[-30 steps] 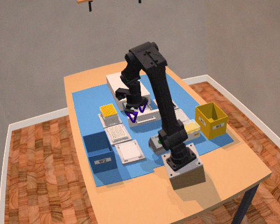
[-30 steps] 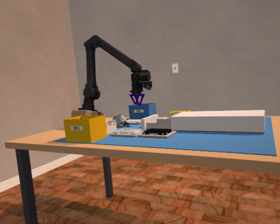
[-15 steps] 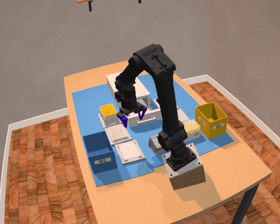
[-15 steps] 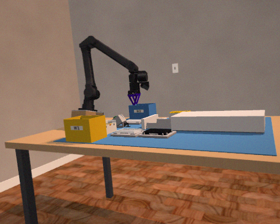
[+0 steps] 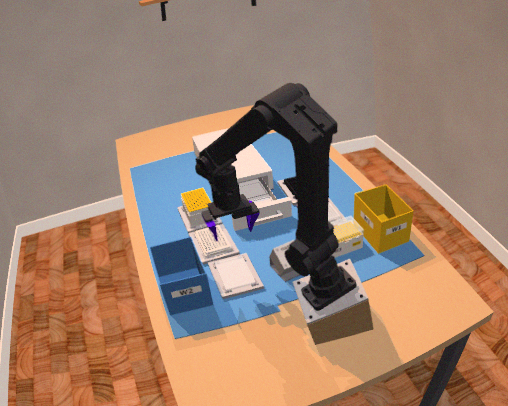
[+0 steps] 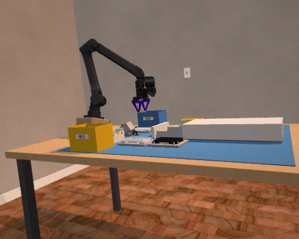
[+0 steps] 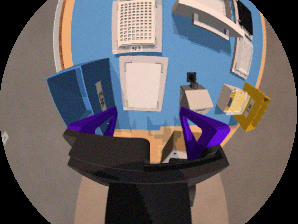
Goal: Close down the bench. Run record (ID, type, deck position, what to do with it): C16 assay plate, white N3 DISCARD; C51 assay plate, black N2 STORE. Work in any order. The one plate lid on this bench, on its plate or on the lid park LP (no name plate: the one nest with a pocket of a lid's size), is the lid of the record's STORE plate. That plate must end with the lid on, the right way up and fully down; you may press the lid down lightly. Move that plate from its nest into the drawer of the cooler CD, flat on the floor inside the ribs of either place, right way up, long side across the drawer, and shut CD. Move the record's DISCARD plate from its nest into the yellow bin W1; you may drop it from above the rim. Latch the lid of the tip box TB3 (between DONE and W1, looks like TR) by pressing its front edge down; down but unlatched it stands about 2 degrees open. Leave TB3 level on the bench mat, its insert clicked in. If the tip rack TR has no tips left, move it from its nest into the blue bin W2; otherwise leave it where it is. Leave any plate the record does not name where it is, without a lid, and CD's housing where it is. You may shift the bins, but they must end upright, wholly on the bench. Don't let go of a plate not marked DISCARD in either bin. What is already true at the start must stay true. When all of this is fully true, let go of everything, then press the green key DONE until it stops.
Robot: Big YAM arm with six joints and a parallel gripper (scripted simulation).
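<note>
My hand is 13 cm above the plate lid, 2 cm to the right of it and 1 cm past it. Round my hand: green key DONE: 13 cm to the right, 8 cm below, 8 cm behind; then lid park LP: 14 cm below, 2 cm to the left, 1 cm behind; then blue bin W2: 17 cm to the left, 11 cm below, 1 cm behind.
</note>
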